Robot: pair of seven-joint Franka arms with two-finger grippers.
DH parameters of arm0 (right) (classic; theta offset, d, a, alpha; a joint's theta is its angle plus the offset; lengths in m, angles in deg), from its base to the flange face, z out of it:
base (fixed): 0 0 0 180
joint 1: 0 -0.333 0 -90
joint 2: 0 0 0 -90
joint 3: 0 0.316 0.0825 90
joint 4: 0 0 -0.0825 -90
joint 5: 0 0.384 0 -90
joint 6: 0 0 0.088 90
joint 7: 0 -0.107 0 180
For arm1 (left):
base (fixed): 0 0 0 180
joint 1: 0 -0.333 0 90
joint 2: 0 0 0 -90
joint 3: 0 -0.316 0.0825 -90
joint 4: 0 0 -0.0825 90
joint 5: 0 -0.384 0 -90
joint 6: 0 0 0.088 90
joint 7: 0 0.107 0 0
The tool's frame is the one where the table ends.
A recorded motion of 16 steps. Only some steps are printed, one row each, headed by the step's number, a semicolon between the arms.
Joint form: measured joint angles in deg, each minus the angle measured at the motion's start. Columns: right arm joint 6, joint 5, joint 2, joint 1, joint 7, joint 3, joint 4; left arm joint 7, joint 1, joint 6, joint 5, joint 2, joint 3, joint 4.
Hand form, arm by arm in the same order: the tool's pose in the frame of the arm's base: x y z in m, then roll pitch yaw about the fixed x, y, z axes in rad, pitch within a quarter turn. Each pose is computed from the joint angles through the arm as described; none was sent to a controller.
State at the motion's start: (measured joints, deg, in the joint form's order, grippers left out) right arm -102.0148 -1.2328 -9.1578 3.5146 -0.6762 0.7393 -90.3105; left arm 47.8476 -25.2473 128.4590 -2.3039 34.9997 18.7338 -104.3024
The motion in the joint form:
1: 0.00 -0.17 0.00 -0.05 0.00 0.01 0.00; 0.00 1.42 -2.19 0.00 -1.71 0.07 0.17
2: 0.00 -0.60 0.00 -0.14 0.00 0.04 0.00; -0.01 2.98 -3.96 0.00 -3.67 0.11 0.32
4: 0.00 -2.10 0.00 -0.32 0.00 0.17 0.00; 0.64 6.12 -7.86 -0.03 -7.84 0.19 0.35
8: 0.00 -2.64 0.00 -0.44 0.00 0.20 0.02; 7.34 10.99 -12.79 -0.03 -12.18 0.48 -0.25
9: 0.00 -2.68 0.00 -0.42 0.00 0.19 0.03; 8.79 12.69 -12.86 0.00 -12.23 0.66 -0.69
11: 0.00 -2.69 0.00 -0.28 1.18 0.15 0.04; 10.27 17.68 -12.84 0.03 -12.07 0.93 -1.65
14: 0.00 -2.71 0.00 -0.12 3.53 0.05 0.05; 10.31 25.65 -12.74 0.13 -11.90 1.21 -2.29
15: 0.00 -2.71 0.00 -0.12 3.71 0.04 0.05; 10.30 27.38 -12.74 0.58 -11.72 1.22 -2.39
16: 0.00 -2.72 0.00 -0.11 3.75 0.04 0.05; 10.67 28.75 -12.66 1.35 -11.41 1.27 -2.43
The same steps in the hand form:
1: 0.6159 -0.0319 0.5471 3.1200 -0.0447 -0.0544; 0.6282 0.0685 0.2202 2.9192 -0.0017 -0.7380
2: 0.6160 -0.0313 0.5471 3.1127 -0.0447 -0.0507; 0.6303 0.0520 0.2398 2.9294 0.0028 -0.7696
4: 0.6160 -0.0303 0.5472 3.0872 -0.0448 -0.0399; 0.6294 0.0177 0.2792 2.9459 0.0158 -0.8456
8: 0.6161 -0.0295 0.5474 3.0780 -0.0451 -0.0353; 0.6176 -0.0383 0.3144 2.9384 0.0246 -1.0605
9: 0.6161 -0.0299 0.5475 3.0773 -0.0453 -0.0357; 0.6137 -0.0587 0.3119 2.9306 0.0224 -1.1188
11: 0.6161 -0.0318 0.5476 3.0761 -0.0441 -0.0182; 0.6009 -0.1146 0.3036 2.9127 0.0235 -1.2377
14: 0.6159 -0.0345 0.5477 3.0737 -0.0416 0.0183; 0.5750 -0.1991 0.2978 2.9004 0.0255 -1.3825
15: 0.6159 -0.0346 0.5477 3.0735 -0.0413 0.0213; 0.5679 -0.2168 0.2953 2.8922 0.0220 -1.4083
16: 0.6159 -0.0348 0.5477 3.0733 -0.0413 0.0219; 0.5618 -0.2315 0.2922 2.8811 0.0122 -1.4310

